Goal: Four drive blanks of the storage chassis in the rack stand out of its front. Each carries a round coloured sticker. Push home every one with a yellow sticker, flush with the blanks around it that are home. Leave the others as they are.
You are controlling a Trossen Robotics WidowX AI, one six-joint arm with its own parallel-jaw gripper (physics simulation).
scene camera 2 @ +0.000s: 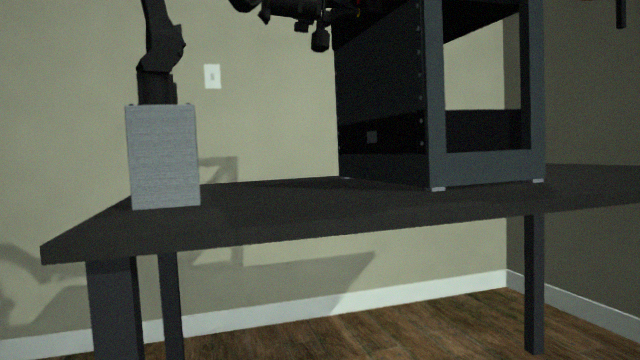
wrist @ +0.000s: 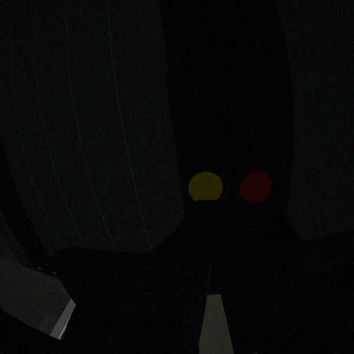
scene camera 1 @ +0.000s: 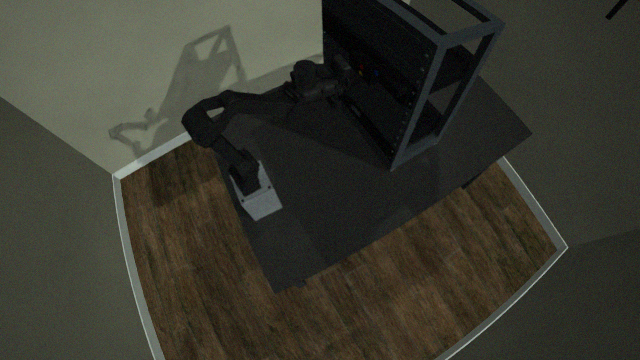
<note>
The pictures show: the gripper and a rack.
</note>
